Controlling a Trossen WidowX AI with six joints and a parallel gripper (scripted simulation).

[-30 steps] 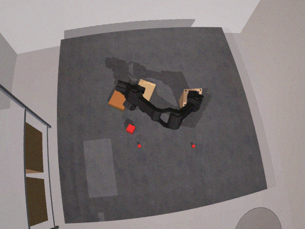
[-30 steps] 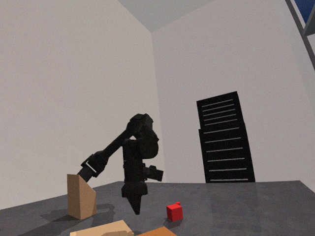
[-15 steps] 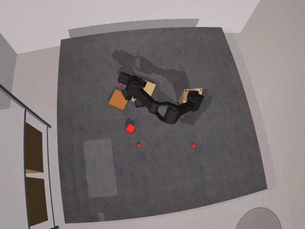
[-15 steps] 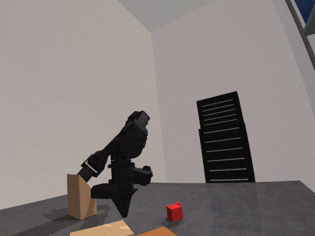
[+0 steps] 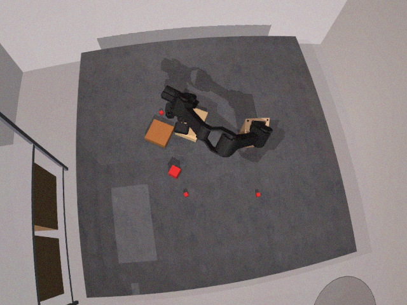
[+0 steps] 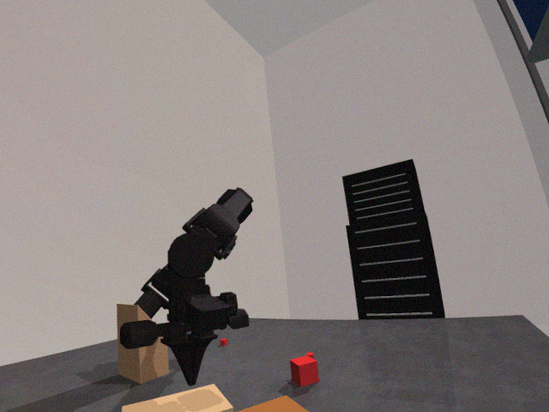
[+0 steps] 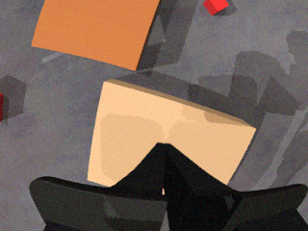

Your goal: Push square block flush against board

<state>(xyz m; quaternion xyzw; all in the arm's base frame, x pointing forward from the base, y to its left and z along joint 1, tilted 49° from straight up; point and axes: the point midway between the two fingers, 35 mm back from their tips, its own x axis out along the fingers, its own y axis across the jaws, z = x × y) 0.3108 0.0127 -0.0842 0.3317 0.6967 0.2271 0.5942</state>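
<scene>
Right now my gripper tip is 30 mm past the board, 10 mm to the left of it and 50 mm above it. Round my gripper tip: square block 120 mm ahead, 40 mm to the left, 50 mm below; then red cube 40 mm ahead, 230 mm to the left, 50 mm below.
</scene>
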